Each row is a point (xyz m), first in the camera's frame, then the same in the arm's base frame.
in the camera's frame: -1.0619 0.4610 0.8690
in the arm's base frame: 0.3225 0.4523 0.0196
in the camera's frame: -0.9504 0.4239 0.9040
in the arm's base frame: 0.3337 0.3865 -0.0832
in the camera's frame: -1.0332 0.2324 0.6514
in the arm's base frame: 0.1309 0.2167 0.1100
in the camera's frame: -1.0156 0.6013 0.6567
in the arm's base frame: 0.0912 0.5653 -0.0051
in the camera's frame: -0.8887 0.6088 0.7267
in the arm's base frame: 0.1275 0.5393 -0.1432
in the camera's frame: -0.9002 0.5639 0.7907
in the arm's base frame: 0.1970 0.5020 -0.1373
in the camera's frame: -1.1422 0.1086 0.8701
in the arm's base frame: 0.3816 0.1375 0.1870
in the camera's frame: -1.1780 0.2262 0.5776
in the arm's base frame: 0.0950 0.2489 0.2653
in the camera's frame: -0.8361 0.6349 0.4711
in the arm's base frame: -0.1345 0.5394 -0.1324
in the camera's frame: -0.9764 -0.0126 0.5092
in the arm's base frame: 0.0071 -0.0397 0.1590
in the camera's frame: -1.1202 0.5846 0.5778
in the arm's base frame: 0.0419 0.5759 0.1170
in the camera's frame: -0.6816 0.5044 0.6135
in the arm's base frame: -0.0197 0.3761 -0.2785
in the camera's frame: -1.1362 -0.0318 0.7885
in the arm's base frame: 0.3168 -0.0020 0.2398
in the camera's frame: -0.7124 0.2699 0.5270
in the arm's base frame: -0.0700 0.1568 -0.1654
